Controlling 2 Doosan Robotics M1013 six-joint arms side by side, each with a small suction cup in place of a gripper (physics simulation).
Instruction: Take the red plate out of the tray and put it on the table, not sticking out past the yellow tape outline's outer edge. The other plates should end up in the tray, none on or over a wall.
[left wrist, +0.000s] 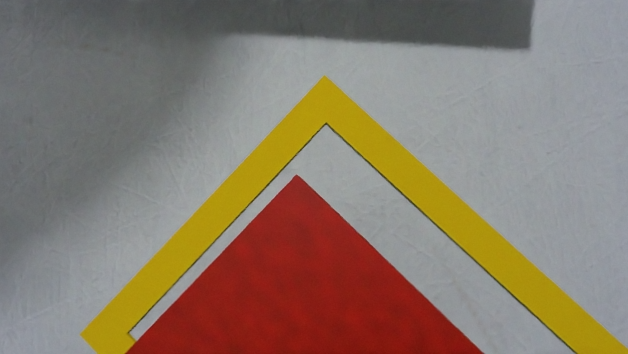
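Note:
The red plate fills the lower middle of the left wrist view, flat, with one corner pointing up. My left suction cup is out of sight below the frame; it holds the plate low over the table. Any gap beneath the plate cannot be made out. The yellow tape outline lies around the plate's visible corner, with a narrow strip of table inside it at left and a wider one at right. At the lower left the plate covers part of the tape. The tray, the other plates and my right suction cup do not show.
A dark, straight-edged shadow lies on the table along the top of the view, beyond the tape's upper corner. A softer shadow spreads over the table at the upper left.

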